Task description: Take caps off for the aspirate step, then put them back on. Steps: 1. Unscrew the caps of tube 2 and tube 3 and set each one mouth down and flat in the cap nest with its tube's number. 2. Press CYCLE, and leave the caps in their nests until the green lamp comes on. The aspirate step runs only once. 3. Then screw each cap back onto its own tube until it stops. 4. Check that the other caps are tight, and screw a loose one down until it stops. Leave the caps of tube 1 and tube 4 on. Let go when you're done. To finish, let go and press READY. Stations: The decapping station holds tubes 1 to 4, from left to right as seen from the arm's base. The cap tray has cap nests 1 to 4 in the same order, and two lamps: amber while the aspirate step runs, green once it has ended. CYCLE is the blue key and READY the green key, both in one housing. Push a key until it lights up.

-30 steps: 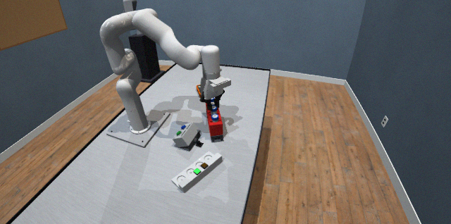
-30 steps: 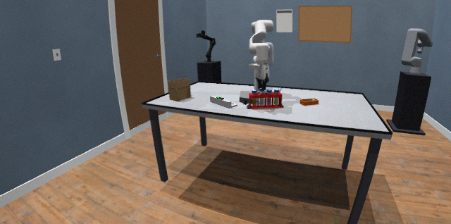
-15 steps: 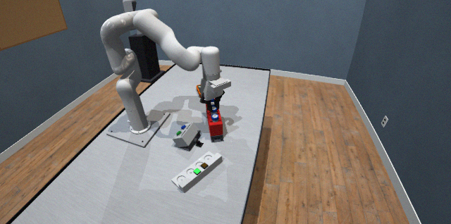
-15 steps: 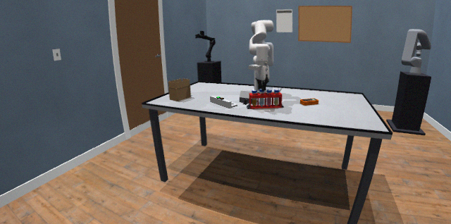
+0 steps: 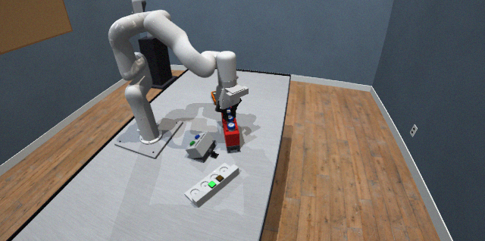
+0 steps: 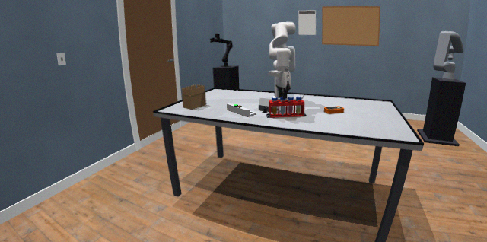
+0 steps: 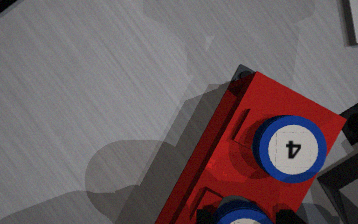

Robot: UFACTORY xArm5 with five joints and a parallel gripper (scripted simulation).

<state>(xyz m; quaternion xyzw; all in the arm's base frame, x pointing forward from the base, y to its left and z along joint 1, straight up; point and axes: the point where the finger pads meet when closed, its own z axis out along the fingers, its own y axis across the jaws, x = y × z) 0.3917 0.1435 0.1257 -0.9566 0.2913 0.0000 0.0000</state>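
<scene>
Now: the blue-rimmed cap 50 mm to the left of my hand, 20 mm below it and 20 mm behind it. From my hand the other things lie so: grey key housing: 130 mm to the right, 100 mm behind, 90 mm below; blue key: 120 mm behind, 110 mm to the right, 70 mm below; green key: 160 mm to the right, 120 mm behind, 70 mm below.
</scene>
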